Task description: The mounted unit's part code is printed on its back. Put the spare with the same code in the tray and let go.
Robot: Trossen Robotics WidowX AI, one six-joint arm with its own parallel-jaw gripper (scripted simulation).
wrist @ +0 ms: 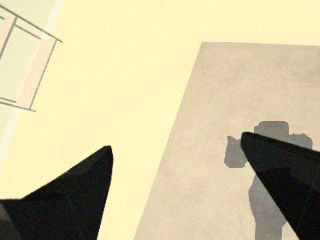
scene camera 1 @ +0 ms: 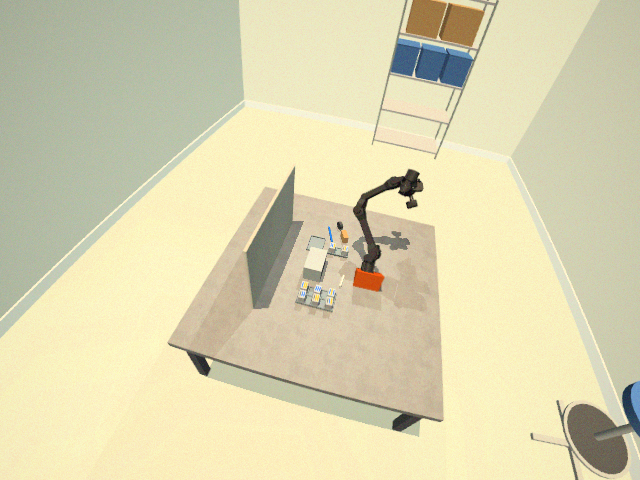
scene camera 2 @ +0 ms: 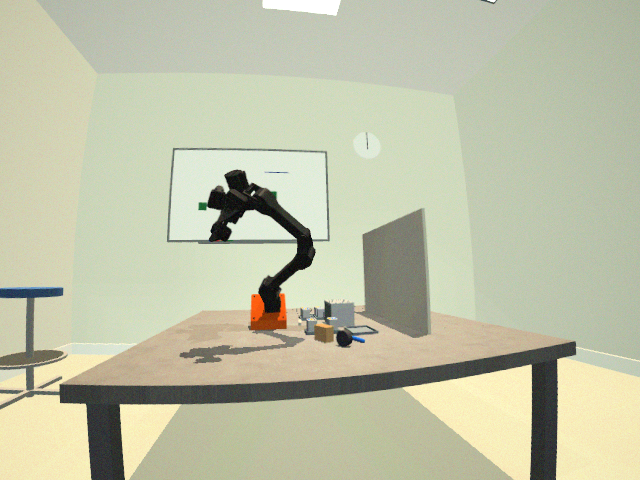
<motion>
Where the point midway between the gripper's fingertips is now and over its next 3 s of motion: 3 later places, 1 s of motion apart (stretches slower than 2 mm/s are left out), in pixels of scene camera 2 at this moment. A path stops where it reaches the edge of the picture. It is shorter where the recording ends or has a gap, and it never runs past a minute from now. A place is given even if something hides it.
My gripper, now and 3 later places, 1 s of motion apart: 214, 231; 196, 211; 278, 220; 354, 277
</motion>
